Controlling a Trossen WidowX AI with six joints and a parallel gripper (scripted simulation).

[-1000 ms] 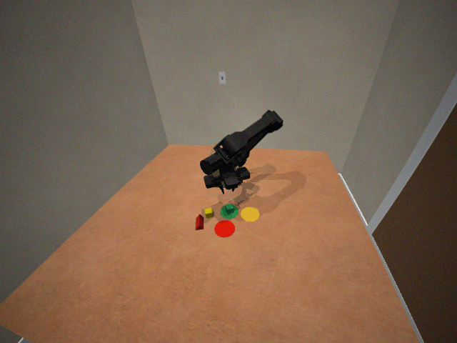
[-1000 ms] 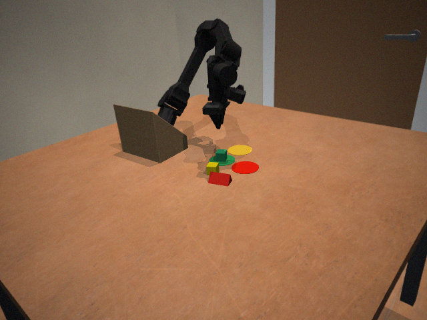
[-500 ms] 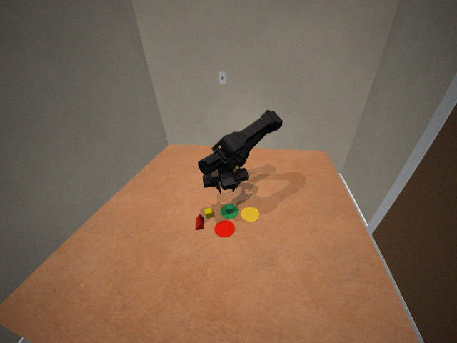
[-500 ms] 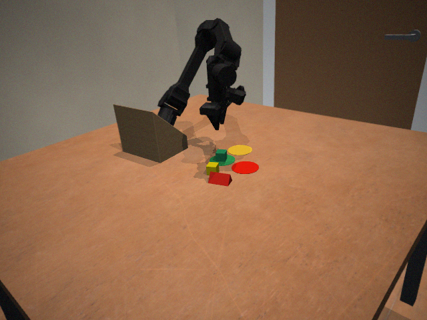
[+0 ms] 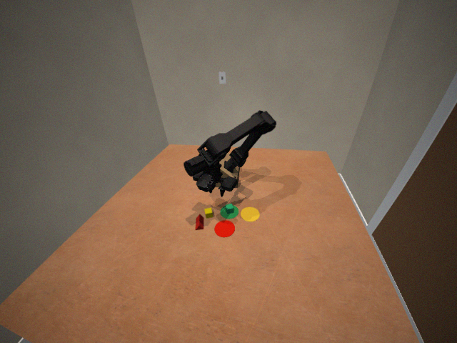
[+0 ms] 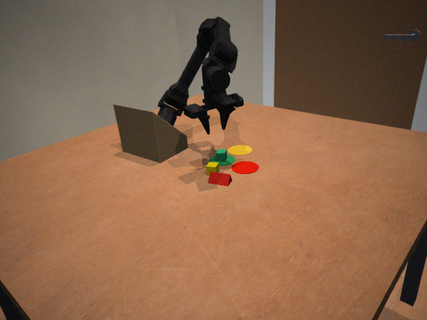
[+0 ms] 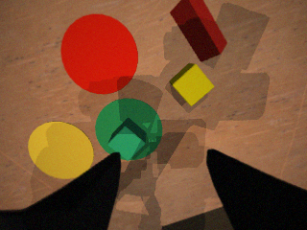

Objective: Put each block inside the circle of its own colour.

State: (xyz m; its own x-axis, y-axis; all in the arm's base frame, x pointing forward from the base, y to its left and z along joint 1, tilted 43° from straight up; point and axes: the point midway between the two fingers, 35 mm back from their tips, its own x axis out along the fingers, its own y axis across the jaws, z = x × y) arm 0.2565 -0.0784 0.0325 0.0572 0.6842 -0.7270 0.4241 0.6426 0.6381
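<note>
Right now the yellow cube is 1 cm ahead of my hand, 5 cm to the right of it and 14 cm below it. Also, from my hand: green circle 2 cm behind, 5 cm to the left, 16 cm below; green block 2 cm behind, 5 cm to the left, 14 cm below; red block 6 cm ahead, 8 cm to the right, 15 cm below.
</note>
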